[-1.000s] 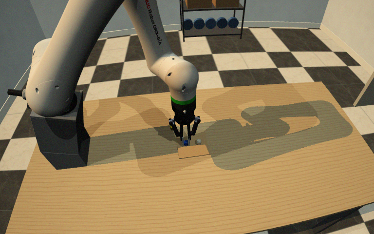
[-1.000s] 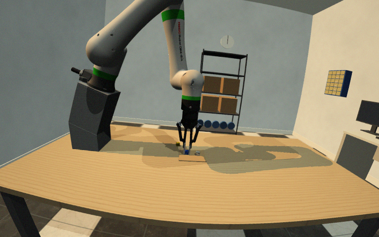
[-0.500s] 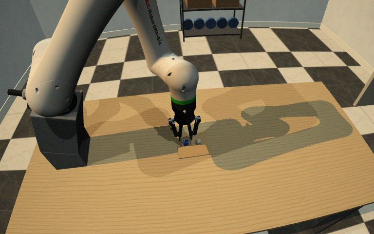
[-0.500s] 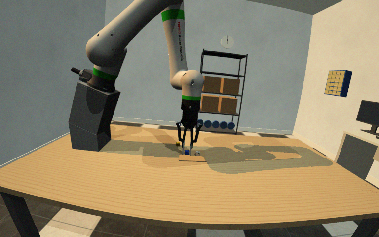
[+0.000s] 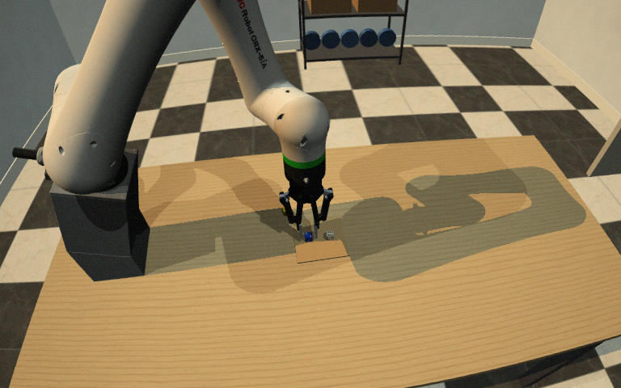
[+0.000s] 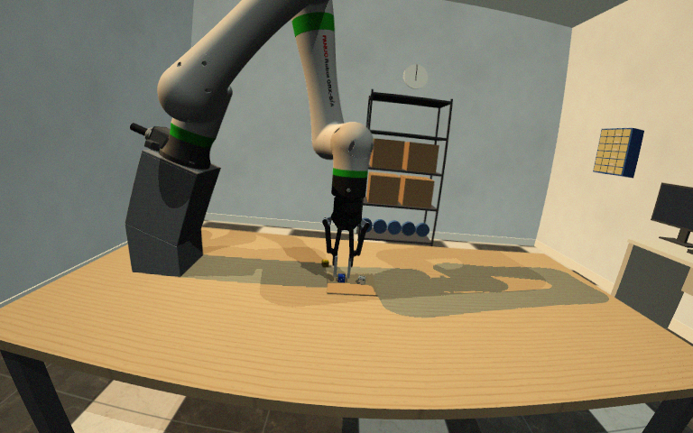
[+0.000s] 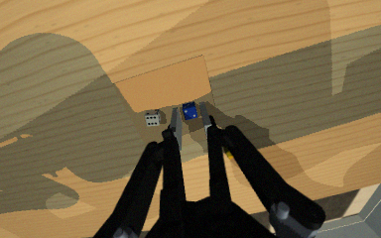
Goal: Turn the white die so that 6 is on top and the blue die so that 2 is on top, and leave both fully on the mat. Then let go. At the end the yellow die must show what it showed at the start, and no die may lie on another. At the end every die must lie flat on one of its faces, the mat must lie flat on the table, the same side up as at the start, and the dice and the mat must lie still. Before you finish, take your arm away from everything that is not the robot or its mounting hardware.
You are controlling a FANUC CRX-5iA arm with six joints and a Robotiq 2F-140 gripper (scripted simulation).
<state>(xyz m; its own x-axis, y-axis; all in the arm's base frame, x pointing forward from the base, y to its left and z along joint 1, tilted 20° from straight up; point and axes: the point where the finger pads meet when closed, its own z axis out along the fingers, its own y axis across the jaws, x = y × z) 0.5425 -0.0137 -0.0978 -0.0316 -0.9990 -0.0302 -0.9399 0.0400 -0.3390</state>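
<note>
My gripper is now 40 mm above the blue die. The rest, counted from my hand: white die 60 mm ahead, 40 mm below; then tan mat 50 mm below, 30 mm ahead; then yellow die 110 mm to the left, 50 mm behind, 40 mm below.
</note>
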